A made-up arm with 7 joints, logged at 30 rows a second.
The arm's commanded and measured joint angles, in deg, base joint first. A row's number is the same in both.
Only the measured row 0 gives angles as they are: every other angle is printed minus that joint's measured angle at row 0.
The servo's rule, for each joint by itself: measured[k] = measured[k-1] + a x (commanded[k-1-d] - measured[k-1]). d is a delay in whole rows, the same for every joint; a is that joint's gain. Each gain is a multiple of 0.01, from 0.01 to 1. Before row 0 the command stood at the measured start. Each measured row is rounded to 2 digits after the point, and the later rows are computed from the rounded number. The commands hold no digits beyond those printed.
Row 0, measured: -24.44 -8.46 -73.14 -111.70 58.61 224.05 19.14
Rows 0 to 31, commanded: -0.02 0.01 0.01 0.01 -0.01 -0.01 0.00; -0.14 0.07 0.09 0.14 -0.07 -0.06 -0.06; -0.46 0.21 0.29 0.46 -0.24 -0.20 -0.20; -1.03 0.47 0.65 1.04 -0.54 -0.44 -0.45; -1.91 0.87 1.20 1.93 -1.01 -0.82 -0.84; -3.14 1.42 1.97 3.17 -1.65 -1.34 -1.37; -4.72 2.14 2.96 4.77 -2.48 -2.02 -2.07; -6.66 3.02 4.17 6.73 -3.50 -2.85 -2.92; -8.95 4.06 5.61 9.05 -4.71 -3.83 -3.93; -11.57 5.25 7.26 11.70 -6.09 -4.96 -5.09; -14.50 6.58 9.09 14.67 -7.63 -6.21 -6.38; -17.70 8.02 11.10 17.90 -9.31 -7.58 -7.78; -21.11 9.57 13.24 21.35 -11.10 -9.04 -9.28; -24.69 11.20 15.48 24.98 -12.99 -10.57 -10.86; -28.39 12.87 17.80 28.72 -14.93 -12.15 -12.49; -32.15 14.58 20.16 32.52 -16.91 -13.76 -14.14; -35.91 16.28 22.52 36.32 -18.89 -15.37 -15.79; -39.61 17.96 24.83 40.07 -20.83 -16.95 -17.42; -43.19 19.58 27.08 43.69 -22.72 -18.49 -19.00; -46.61 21.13 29.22 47.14 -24.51 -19.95 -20.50; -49.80 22.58 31.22 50.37 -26.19 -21.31 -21.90; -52.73 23.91 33.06 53.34 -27.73 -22.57 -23.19; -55.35 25.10 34.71 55.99 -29.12 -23.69 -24.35; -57.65 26.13 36.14 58.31 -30.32 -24.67 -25.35; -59.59 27.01 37.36 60.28 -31.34 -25.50 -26.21; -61.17 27.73 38.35 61.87 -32.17 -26.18 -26.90; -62.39 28.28 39.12 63.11 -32.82 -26.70 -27.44; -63.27 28.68 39.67 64.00 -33.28 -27.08 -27.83; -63.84 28.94 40.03 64.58 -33.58 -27.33 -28.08; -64.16 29.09 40.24 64.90 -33.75 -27.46 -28.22; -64.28 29.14 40.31 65.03 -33.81 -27.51 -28.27; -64.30 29.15 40.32 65.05 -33.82 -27.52 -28.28
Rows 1 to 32, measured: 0.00 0.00 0.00 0.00 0.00 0.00 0.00; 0.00 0.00 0.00 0.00 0.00 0.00 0.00; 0.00 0.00 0.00 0.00 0.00 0.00 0.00; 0.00 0.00 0.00 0.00 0.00 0.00 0.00; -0.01 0.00 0.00 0.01 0.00 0.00 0.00; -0.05 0.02 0.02 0.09 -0.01 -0.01 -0.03; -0.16 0.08 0.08 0.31 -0.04 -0.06 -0.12; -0.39 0.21 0.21 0.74 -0.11 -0.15 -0.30; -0.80 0.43 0.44 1.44 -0.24 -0.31 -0.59; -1.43 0.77 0.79 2.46 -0.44 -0.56 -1.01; -2.32 1.24 1.29 3.82 -0.73 -0.91 -1.58; -3.49 1.85 1.95 5.54 -1.12 -1.38 -2.30; -4.96 2.60 2.79 7.61 -1.62 -1.97 -3.18; -6.74 3.50 3.82 10.02 -2.25 -2.69 -4.21; -8.84 4.55 5.03 12.76 -3.00 -3.53 -5.38; -11.23 5.73 6.43 15.79 -3.88 -4.50 -6.68; -13.90 7.04 8.00 19.07 -4.89 -5.59 -8.08; -16.81 8.45 9.72 22.56 -6.02 -6.79 -9.58; -19.94 9.95 11.58 26.19 -7.27 -8.08 -11.15; -23.24 11.52 13.55 29.92 -8.62 -9.44 -12.76; -26.66 13.14 15.61 33.70 -10.06 -10.86 -14.40; -30.16 14.78 17.73 37.46 -11.57 -12.32 -16.03; -33.68 16.41 19.88 41.14 -13.13 -13.80 -17.63; -37.17 18.01 22.03 44.68 -14.72 -15.28 -19.18; -40.58 19.56 24.14 48.04 -16.33 -16.73 -20.65; -43.86 21.04 26.19 51.17 -17.93 -18.13 -22.02; -46.96 22.42 28.15 54.01 -19.50 -19.46 -23.28; -49.85 23.68 29.99 56.55 -21.01 -20.71 -24.40; -52.48 24.81 31.69 58.75 -22.46 -21.86 -25.38; -54.83 25.80 33.22 60.59 -23.82 -22.90 -26.20; -56.87 26.64 34.58 62.08 -25.08 -23.81 -26.87; -58.60 27.33 35.75 63.21 -26.23 -24.59 -27.39
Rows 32 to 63, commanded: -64.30 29.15 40.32 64.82 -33.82 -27.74 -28.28; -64.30 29.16 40.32 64.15 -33.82 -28.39 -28.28; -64.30 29.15 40.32 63.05 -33.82 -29.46 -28.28; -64.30 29.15 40.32 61.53 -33.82 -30.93 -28.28; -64.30 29.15 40.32 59.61 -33.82 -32.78 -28.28; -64.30 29.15 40.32 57.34 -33.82 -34.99 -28.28; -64.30 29.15 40.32 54.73 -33.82 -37.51 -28.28; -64.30 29.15 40.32 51.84 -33.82 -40.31 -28.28; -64.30 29.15 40.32 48.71 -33.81 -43.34 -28.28; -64.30 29.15 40.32 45.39 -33.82 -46.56 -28.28; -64.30 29.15 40.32 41.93 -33.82 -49.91 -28.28; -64.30 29.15 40.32 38.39 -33.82 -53.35 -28.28; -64.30 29.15 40.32 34.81 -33.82 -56.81 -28.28; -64.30 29.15 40.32 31.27 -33.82 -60.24 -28.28; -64.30 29.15 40.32 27.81 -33.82 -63.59 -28.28; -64.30 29.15 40.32 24.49 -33.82 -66.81 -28.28; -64.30 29.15 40.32 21.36 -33.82 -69.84 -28.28; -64.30 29.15 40.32 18.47 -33.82 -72.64 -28.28; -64.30 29.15 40.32 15.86 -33.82 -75.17 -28.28; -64.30 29.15 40.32 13.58 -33.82 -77.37 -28.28; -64.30 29.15 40.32 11.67 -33.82 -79.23 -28.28; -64.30 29.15 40.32 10.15 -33.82 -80.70 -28.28; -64.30 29.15 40.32 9.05 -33.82 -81.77 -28.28; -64.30 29.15 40.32 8.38 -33.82 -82.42 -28.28; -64.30 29.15 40.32 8.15 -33.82 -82.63 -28.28; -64.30 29.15 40.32 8.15 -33.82 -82.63 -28.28; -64.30 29.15 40.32 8.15 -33.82 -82.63 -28.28; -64.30 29.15 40.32 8.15 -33.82 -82.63 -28.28; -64.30 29.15 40.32 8.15 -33.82 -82.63 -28.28; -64.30 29.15 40.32 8.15 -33.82 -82.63 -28.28; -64.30 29.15 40.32 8.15 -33.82 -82.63 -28.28; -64.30 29.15 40.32 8.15 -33.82 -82.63 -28.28
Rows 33 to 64, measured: -60.01 27.88 36.73 64.02 -27.26 -25.25 -27.76; -61.13 28.29 37.54 64.54 -28.17 -25.78 -28.01; -61.98 28.58 38.18 64.83 -28.96 -26.20 -28.15; -62.61 28.77 38.67 64.96 -29.64 -26.52 -28.22; -63.07 28.90 39.05 64.88 -30.23 -26.81 -28.25; -63.40 28.99 39.34 64.45 -30.73 -27.19 -28.27; -63.64 29.04 39.57 63.62 -31.16 -27.73 -28.28; -63.82 29.08 39.74 62.39 -31.53 -28.50 -28.28; -63.95 29.10 39.87 60.75 -31.85 -29.53 -28.28; -64.04 29.12 39.97 58.74 -32.13 -30.84 -28.28; -64.11 29.13 40.05 56.37 -32.37 -32.44 -28.28; -64.16 29.14 40.11 53.70 -32.57 -34.33 -28.28; -64.20 29.14 40.16 50.76 -32.74 -36.49 -28.28; -64.23 29.14 40.20 47.59 -32.89 -38.91 -28.28; -64.25 29.14 40.23 44.25 -33.02 -41.55 -28.28; -64.26 29.14 40.25 40.79 -33.13 -44.38 -28.28; -64.27 29.14 40.27 37.26 -33.23 -47.36 -28.28; -64.28 29.14 40.28 33.73 -33.31 -50.45 -28.28; -64.29 29.14 40.29 30.24 -33.38 -53.60 -28.28; -64.29 29.14 40.30 26.85 -33.44 -56.77 -28.28; -64.29 29.14 40.30 23.61 -33.49 -59.91 -28.28; -64.29 29.14 40.30 20.58 -33.54 -62.97 -28.28; -64.29 29.14 40.30 17.80 -33.58 -65.90 -28.28; -64.29 29.14 40.30 15.31 -33.61 -68.65 -28.28; -64.29 29.14 40.30 13.16 -33.64 -71.19 -28.28; -64.29 29.14 40.30 11.38 -33.67 -73.47 -28.28; -64.29 29.14 40.30 10.01 -33.69 -75.46 -28.28; -64.29 29.14 40.30 9.05 -33.71 -77.13 -28.28; -64.29 29.14 40.30 8.52 -33.73 -78.45 -28.28; -64.29 29.14 40.30 8.30 -33.74 -79.45 -28.28; -64.29 29.14 40.30 8.21 -33.75 -80.21 -28.28; -64.29 29.14 40.30 8.17 -33.76 -80.79 -28.28
